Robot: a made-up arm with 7 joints. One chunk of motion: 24 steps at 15 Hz.
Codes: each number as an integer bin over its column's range. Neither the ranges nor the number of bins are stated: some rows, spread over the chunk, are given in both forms.
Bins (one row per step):
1: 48 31 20 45 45 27 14
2: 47 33 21 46 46 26 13
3: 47 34 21 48 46 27 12
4: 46 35 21 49 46 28 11
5: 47 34 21 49 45 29 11
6: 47 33 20 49 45 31 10
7: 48 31 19 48 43 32 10
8: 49 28 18 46 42 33 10
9: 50 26 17 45 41 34 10
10: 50 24 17 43 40 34 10
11: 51 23 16 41 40 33 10
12: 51 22 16 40 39 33 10
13: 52 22 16 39 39 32 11
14: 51 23 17 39 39 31 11
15: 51 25 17 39 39 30 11
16: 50 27 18 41 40 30 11
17: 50 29 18 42 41 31 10
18: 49 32 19 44 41 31 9
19: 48 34 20 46 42 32 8
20: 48 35 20 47 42 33 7
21: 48 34 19 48 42 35 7
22: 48 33 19 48 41 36 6
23: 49 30 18 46 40 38 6
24: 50 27 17 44 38 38 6
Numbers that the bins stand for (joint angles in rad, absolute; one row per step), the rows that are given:
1: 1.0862 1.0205 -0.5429 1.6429 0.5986 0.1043 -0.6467
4: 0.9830 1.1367 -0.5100 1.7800 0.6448 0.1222 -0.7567
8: 1.1378 0.9333 -0.6086 1.6771 0.4600 0.2119 -0.7933
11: 1.2410 0.7881 -0.6743 1.5057 0.3676 0.2119 -0.7933
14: 1.2410 0.7881 -0.6414 1.4371 0.3214 0.1760 -0.7567
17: 1.1894 0.9624 -0.6086 1.5400 0.4138 0.1760 -0.7933
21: 1.0862 1.1076 -0.5757 1.7457 0.4600 0.2478 -0.9033
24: 1.1894 0.9043 -0.6414 1.6086 0.2752 0.3016 -0.9400
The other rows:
2: 1.0346 1.0786 -0.5100 1.6771 0.6448 0.0863 -0.6833
3: 1.0346 1.1076 -0.5100 1.7457 0.6448 0.1043 -0.7200
5: 1.0346 1.1076 -0.5100 1.7800 0.5986 0.1402 -0.7567
6: 1.0346 1.0786 -0.5429 1.7800 0.5986 0.1760 -0.7933
7: 1.0862 1.0205 -0.5757 1.7457 0.5062 0.1940 -0.7933
9: 1.1894 0.8752 -0.6414 1.6429 0.4138 0.2298 -0.7933
10: 1.1894 0.8171 -0.6414 1.5743 0.3676 0.2298 -0.7933
12: 1.2410 0.7590 -0.6743 1.4714 0.3214 0.2119 -0.7933
13: 1.2925 0.7590 -0.6743 1.4371 0.3214 0.1940 -0.7567
15: 1.2410 0.8462 -0.6414 1.4371 0.3214 0.1581 -0.7567
16: 1.1894 0.9043 -0.6086 1.5057 0.3676 0.1581 -0.7567
18: 1.1378 1.0495 -0.5757 1.6086 0.4138 0.1760 -0.8300
19: 1.0862 1.1076 -0.5429 1.6771 0.4600 0.1940 -0.8667
20: 1.0862 1.1367 -0.5429 1.7114 0.4600 0.2119 -0.9033
22: 1.0862 1.0786 -0.5757 1.7457 0.4138 0.2657 -0.9400
23: 1.1378 0.9914 -0.6086 1.6771 0.3676 0.3016 -0.9400

